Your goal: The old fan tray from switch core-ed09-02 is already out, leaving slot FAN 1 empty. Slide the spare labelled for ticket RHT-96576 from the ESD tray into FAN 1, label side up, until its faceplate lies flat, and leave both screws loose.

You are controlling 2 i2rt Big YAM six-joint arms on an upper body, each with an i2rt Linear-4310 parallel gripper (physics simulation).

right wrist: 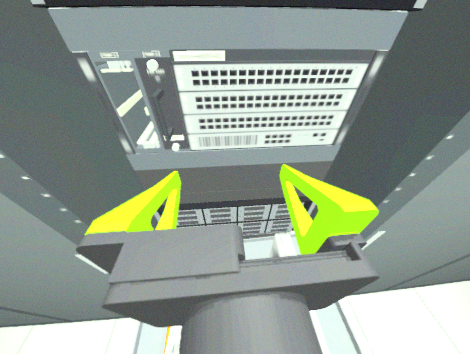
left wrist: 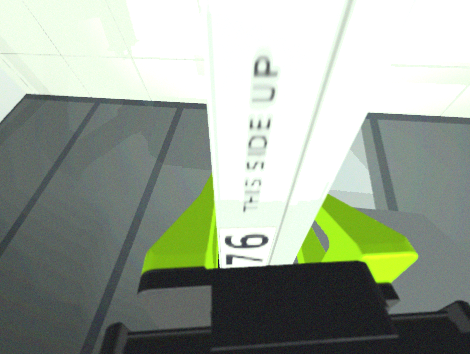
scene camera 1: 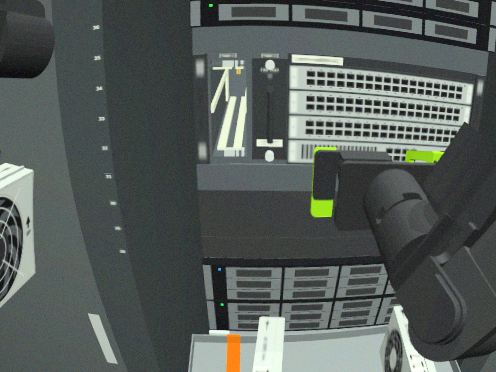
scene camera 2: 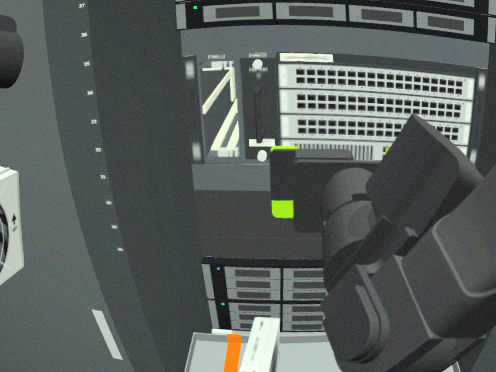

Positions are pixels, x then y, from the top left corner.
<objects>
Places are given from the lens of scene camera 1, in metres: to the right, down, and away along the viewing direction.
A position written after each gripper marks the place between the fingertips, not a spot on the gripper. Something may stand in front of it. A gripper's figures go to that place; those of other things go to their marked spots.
right gripper [scene camera 1: 368, 154]: 0.13, -0.03, 0.45
fan slot [scene camera 1: 237, 82]: -0.02, -0.22, 0.90
port rows [scene camera 1: 346, 103]: 0.15, -0.12, 0.62
The marked spots on the port rows and the fan slot are 0.34 m apart.
</objects>
